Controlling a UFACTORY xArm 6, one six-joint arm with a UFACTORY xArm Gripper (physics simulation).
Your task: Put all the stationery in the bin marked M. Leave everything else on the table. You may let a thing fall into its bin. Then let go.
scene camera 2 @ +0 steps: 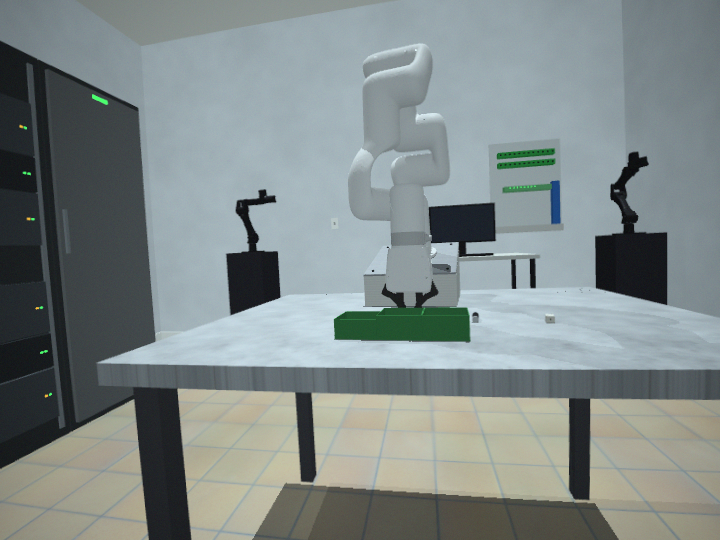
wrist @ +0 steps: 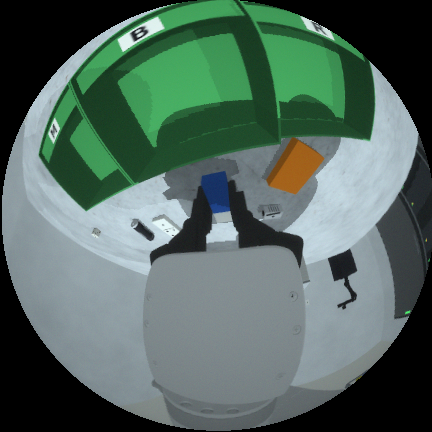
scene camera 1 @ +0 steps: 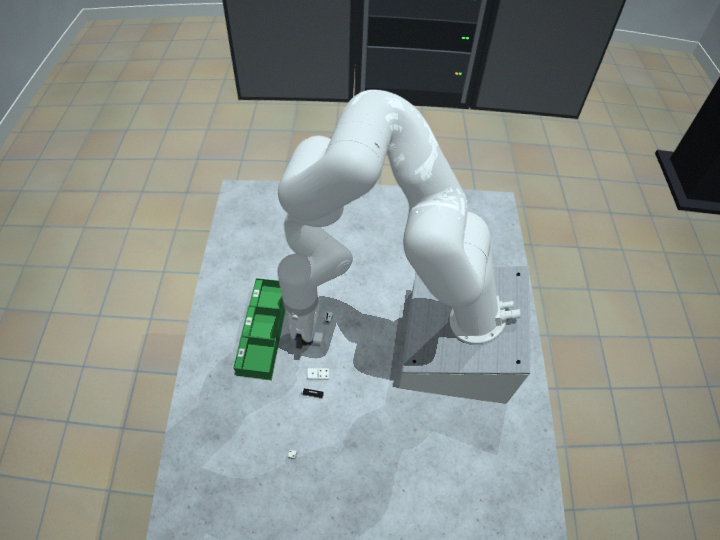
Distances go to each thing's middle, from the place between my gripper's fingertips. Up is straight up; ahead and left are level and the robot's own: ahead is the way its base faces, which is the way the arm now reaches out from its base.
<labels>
I see my gripper 110 mm short of the green three-part bin [scene camera 2: 452, 323], 20 mm below it and 10 mm to the left of it. Also, from my hand: orange block [wrist: 298, 161] 80 mm to the right, 10 mm ahead; then blue-and-white eraser [wrist: 214, 185] 10 mm behind, 10 mm above.
</labels>
